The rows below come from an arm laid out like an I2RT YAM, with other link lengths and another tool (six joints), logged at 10 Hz.
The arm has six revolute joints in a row. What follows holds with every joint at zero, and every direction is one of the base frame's. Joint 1 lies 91.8 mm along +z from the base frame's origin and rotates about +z. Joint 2 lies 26 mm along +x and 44.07 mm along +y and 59.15 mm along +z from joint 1 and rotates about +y. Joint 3 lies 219.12 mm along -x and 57.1 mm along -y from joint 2 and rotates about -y. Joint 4 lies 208.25 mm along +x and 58.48 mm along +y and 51 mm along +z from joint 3 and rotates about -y. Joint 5 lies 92.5 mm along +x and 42.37 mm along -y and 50.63 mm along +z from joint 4 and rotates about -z. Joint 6 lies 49.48 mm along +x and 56.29 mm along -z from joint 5 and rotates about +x. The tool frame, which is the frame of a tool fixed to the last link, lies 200 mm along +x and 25 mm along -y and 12 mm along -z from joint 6; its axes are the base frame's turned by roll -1.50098, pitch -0.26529 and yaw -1.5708 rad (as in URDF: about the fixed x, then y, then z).
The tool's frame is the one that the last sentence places.
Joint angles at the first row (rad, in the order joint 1, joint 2, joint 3, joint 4, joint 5, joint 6):
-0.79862, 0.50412, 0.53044, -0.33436, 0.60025, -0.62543
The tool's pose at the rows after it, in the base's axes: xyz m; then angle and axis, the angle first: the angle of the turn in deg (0 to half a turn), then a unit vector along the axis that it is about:
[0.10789 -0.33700 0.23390 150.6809 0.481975 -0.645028 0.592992]
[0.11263 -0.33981 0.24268 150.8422 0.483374 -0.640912 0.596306]
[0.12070 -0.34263 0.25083 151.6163 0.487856 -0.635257 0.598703]
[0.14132 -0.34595 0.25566 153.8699 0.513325 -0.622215 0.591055]
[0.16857 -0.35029 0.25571 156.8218 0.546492 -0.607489 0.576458]
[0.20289 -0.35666 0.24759 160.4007 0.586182 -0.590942 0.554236]
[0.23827 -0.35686 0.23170 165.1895 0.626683 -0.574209 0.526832]
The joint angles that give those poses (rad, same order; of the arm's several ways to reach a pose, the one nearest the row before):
-0.79862, 0.53578, 0.55982, -0.32483, 0.58728, -0.63611
-0.79860, 0.56633, 0.59341, -0.31834, 0.58005, -0.64335
-0.79865, 0.60331, 0.63418, -0.31717, 0.56055, -0.64795
-0.79861, 0.67881, 0.71127, -0.34164, 0.49917, -0.66281
-0.79788, 0.78411, 0.80470, -0.37059, 0.42284, -0.67961
-0.79784, 0.92489, 0.90735, -0.39084, 0.33286, -0.70172
-0.79593, 1.05650, 1.00729, -0.43126, 0.22833, -0.71812

